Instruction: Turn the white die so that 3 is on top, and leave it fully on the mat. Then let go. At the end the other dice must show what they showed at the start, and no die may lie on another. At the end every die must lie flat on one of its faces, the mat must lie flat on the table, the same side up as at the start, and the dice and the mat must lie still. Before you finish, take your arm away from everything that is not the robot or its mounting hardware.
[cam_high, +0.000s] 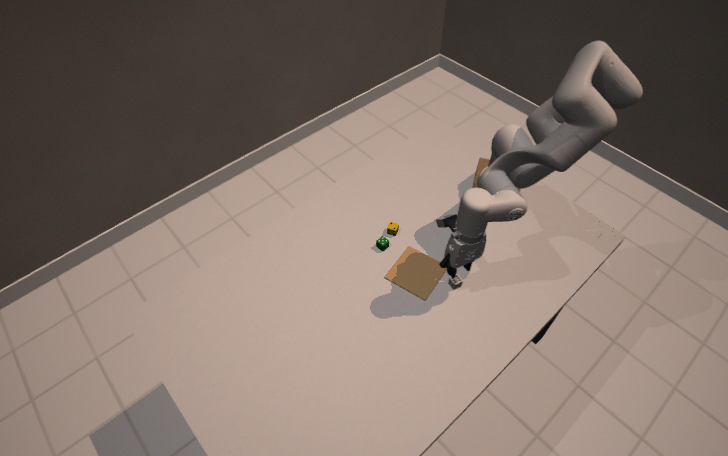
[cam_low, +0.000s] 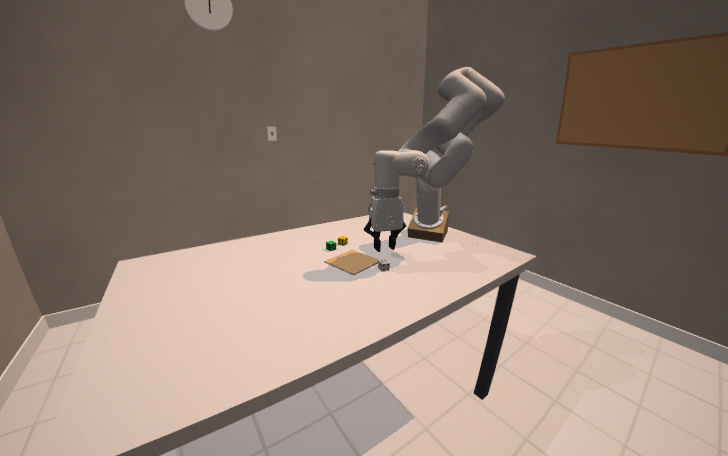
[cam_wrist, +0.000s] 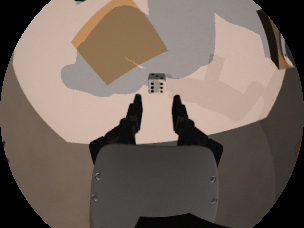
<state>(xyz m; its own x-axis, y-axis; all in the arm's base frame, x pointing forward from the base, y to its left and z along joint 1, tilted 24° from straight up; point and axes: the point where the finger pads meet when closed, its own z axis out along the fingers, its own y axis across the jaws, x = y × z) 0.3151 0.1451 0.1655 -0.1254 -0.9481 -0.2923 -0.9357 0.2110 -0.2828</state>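
The white die lies 7 cm below my hand. From my hand the other things lie so: yellow die 3 cm ahead, 26 cm to the right, 7 cm below; green die 9 cm ahead, 23 cm to the right, 7 cm below; mat 7 cm ahead, 10 cm to the right, 9 cm below.
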